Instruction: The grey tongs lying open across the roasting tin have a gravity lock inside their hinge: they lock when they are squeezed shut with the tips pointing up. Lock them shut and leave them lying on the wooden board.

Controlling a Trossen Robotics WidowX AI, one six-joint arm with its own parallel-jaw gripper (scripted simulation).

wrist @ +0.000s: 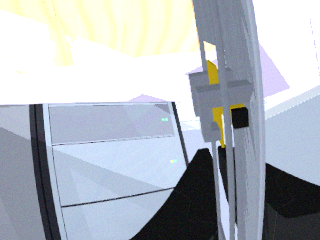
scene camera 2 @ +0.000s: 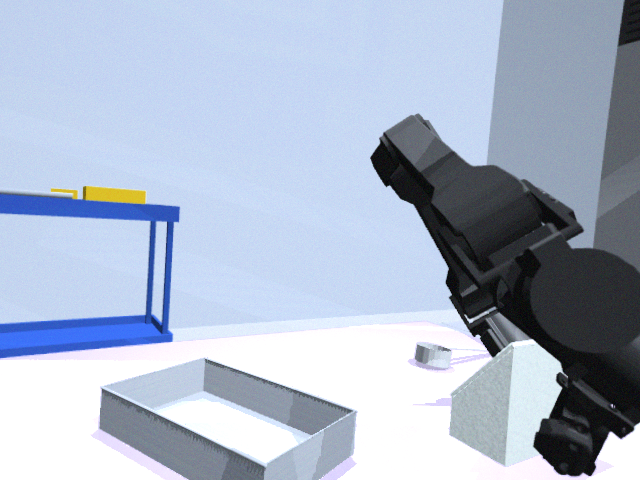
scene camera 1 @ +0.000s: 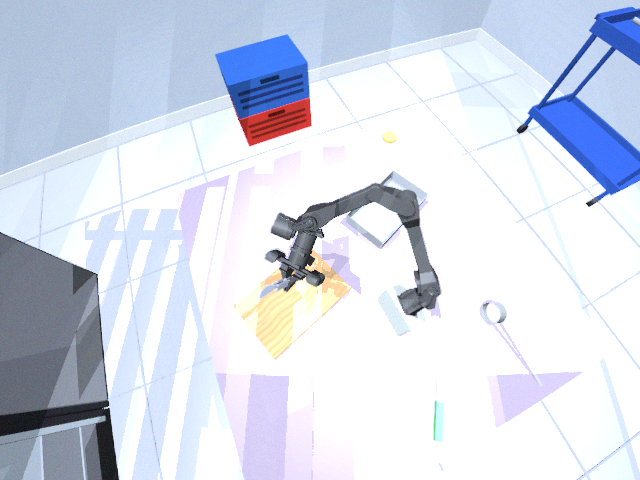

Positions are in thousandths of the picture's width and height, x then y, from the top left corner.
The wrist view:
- my gripper: 667,656
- wooden board: 130,173
